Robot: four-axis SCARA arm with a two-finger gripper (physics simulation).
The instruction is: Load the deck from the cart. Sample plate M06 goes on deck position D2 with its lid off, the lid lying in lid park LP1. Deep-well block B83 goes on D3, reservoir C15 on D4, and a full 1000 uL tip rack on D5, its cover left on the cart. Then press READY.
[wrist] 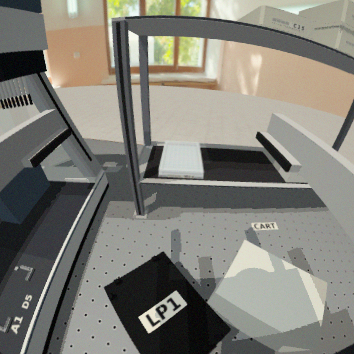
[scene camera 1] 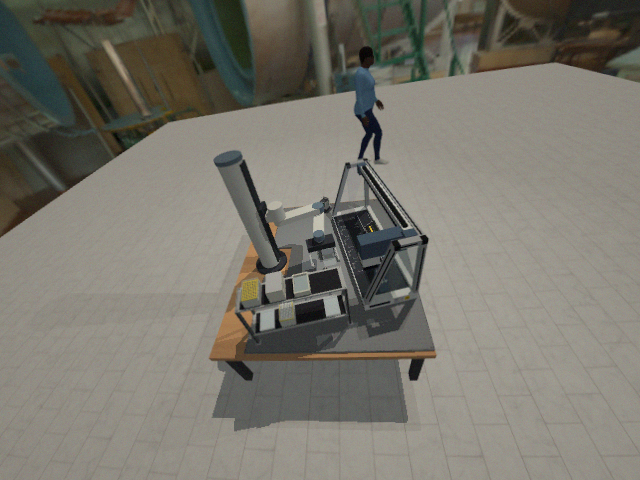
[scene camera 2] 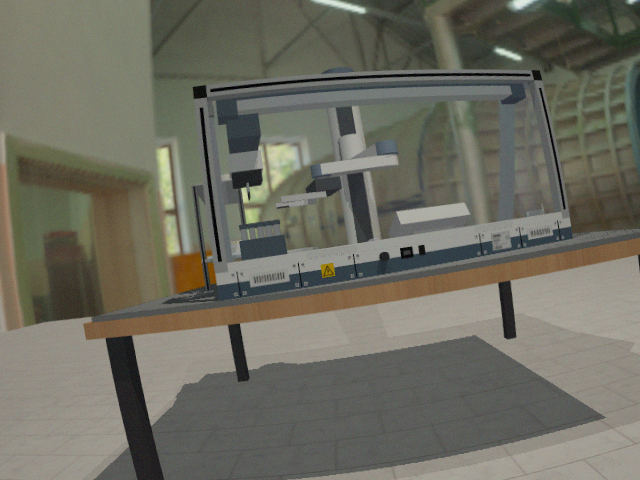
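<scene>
My gripper [scene camera 1: 324, 256] [scene camera 2: 297, 200] [wrist: 161, 118] is open and empty, its two jaws wide apart above the bench between arm and deck. The black pad LP1 [wrist: 130, 290] is below it in the wrist view, bare apart from its label. A white plate [wrist: 181, 159] [scene camera 1: 332, 305] lies on the cart's lower shelf; its label is unreadable. Reservoir C15 [wrist: 285, 21] is on the cart's upper shelf, beside a taller pale block [wrist: 330, 25] [scene camera 1: 275, 286]. A yellow tip rack [scene camera 1: 250, 290] stands at that shelf's far left. The deck's D5 marking [wrist: 27, 301] shows at the left; D2 to D4 are not readable.
The cart's dark post [wrist: 127, 115] and upper rail stand ahead in the wrist view. The liquid handler's frame [scene camera 1: 387, 198] [scene camera 2: 361, 77] encloses the deck. A blue tube rack [scene camera 2: 263, 246] stands inside. A pale, flat, angular shape [wrist: 275, 295] shows beside LP1; I cannot tell what it is.
</scene>
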